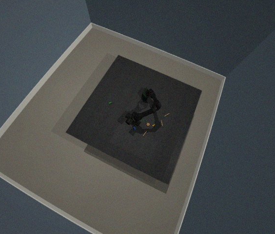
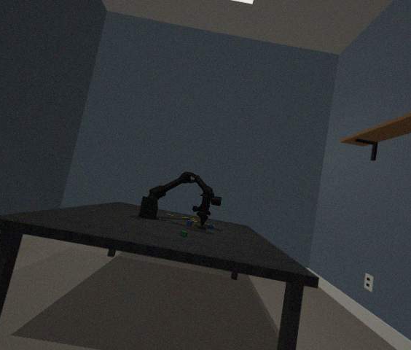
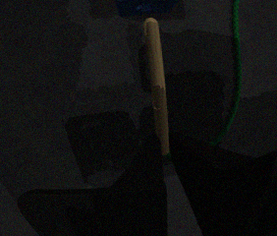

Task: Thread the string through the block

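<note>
Now: the blue block 8 cm behind my gripper tip and 3 cm to the left of it. Round my gripper tip: thin wooden stick (1 cm behind); yellow piece (4 cm behind, 25 cm to the left); round wooden button (3 cm behind, 18 cm to the left, 1 cm below).
</note>
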